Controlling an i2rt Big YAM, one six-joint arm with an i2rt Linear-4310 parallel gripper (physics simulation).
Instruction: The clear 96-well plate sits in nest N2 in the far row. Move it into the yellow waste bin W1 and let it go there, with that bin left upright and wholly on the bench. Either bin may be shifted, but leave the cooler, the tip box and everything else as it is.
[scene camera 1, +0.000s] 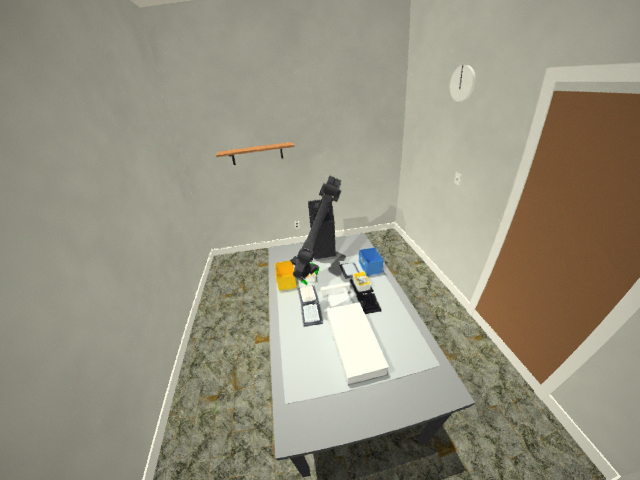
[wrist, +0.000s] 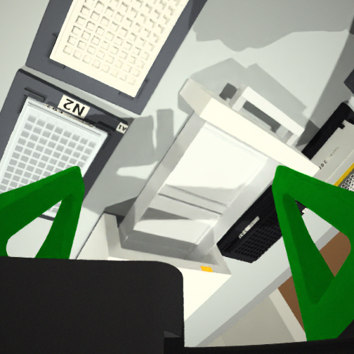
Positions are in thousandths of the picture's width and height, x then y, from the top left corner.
My gripper (wrist: 504, 499): 0.13 m from the lens. A black tray (wrist: 744, 654) is 0.50 m from the lens.
